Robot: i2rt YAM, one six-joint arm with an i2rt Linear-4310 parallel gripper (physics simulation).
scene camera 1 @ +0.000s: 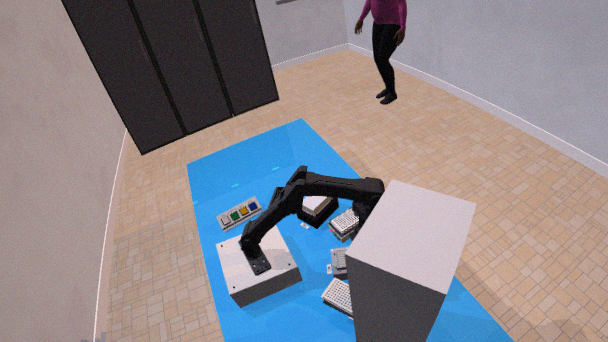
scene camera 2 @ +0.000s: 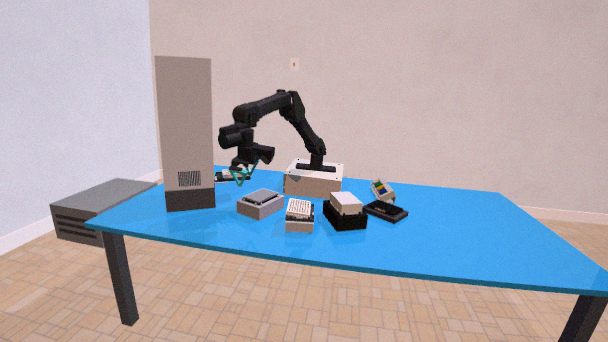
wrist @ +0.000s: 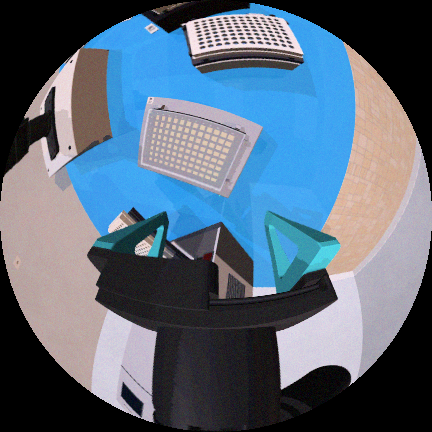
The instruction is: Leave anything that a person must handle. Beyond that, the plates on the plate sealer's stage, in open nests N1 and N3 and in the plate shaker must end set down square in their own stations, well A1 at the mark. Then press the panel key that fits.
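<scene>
My gripper (scene camera 2: pixel 245 178) (wrist: pixel 215 216) is open and empty, above the table beside the tall machine; the machine hides it in scene camera 1. A clear-topped plate with cream wells (scene camera 1: pixel 342 258) (wrist: pixel 190 145) lies on a grey station (scene camera 2: pixel 260 207), ahead of the fingers in the wrist view. A white many-holed plate (scene camera 1: pixel 345 221) (scene camera 2: pixel 300 208) (wrist: pixel 245 35) sits on a dark-rimmed pale base. Another white plate (scene camera 1: pixel 338 295) (scene camera 2: pixel 233 173) lies farther left, partly behind a finger in the wrist view. A white block (scene camera 1: pixel 315 204) (scene camera 2: pixel 346 202) rests in a black station. A black plate (scene camera 2: pixel 386 208) lies beside it. Station labels are unreadable.
A tall machine (scene camera 1: pixel 410 235) (scene camera 2: pixel 186 120) (wrist: pixel 235 260) stands close to the gripper; a dark red patch shows in its opening. The key panel (scene camera 1: pixel 239 213) (scene camera 2: pixel 382 190) has white, green, yellow and blue keys. The arm's base box (scene camera 1: pixel 265 285) (scene camera 2: pixel 312 185) stands behind the stations. A person (scene camera 1: pixel 388 50) stands beyond the table.
</scene>
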